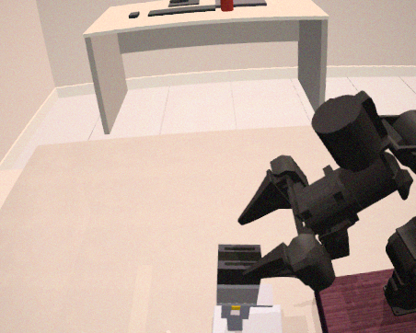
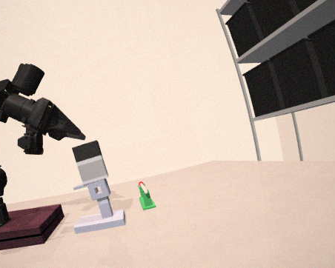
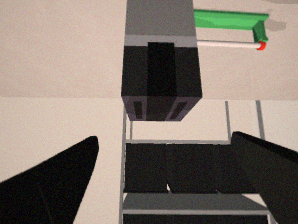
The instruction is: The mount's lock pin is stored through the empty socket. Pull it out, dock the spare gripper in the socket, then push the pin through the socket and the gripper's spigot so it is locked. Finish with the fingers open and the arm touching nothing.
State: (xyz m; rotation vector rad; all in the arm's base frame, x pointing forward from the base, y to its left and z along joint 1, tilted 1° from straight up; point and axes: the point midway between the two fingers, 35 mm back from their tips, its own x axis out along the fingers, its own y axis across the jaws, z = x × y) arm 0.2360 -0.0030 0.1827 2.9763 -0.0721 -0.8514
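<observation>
My gripper tip is 180 mm above the green bracket, 120 mm short of it and 100 mm to the right of it. Also, from my gripper tip: spare gripper: 70 mm below, 10 mm to the right, 10 mm ahead; then grey mount: 150 mm below.
</observation>
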